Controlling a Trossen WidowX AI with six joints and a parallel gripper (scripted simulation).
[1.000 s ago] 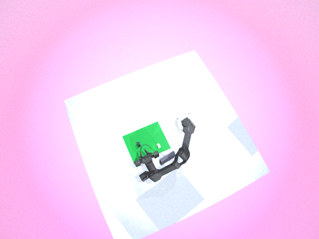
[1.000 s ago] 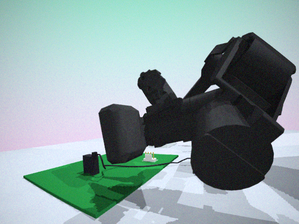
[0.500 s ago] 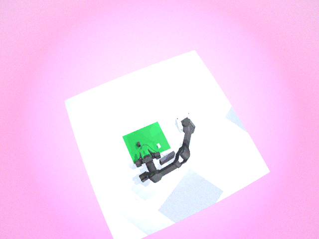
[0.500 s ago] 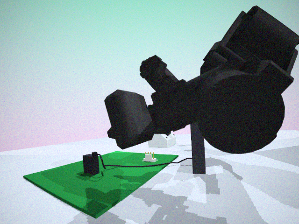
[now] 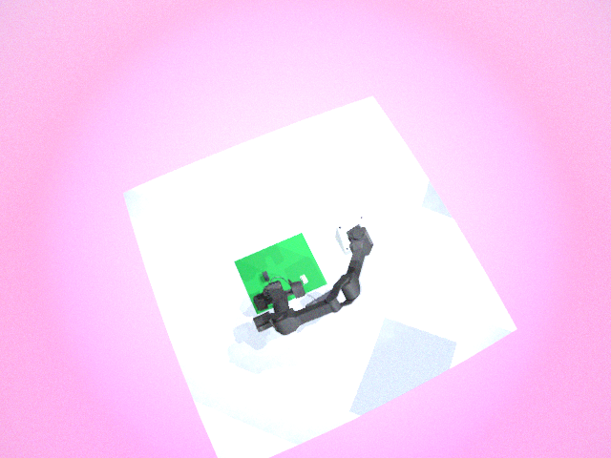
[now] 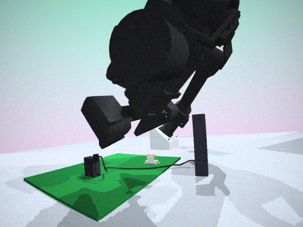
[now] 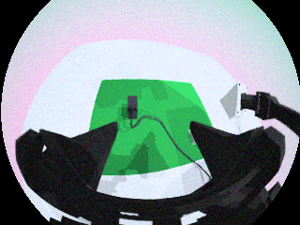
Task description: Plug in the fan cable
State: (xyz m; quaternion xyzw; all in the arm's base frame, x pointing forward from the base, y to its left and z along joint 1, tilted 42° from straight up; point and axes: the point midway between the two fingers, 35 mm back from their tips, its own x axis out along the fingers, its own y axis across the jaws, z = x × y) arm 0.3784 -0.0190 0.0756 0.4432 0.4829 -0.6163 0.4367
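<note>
The black fan plug is 60 mm to the right of my gripper tip, 50 mm below it and 20 mm ahead of it. The rest, counted from my gripper tip: green board: 90 mm below, 50 mm to the right, 40 mm behind; then fan: 140 mm to the left, 100 mm behind, 20 mm below.
</note>
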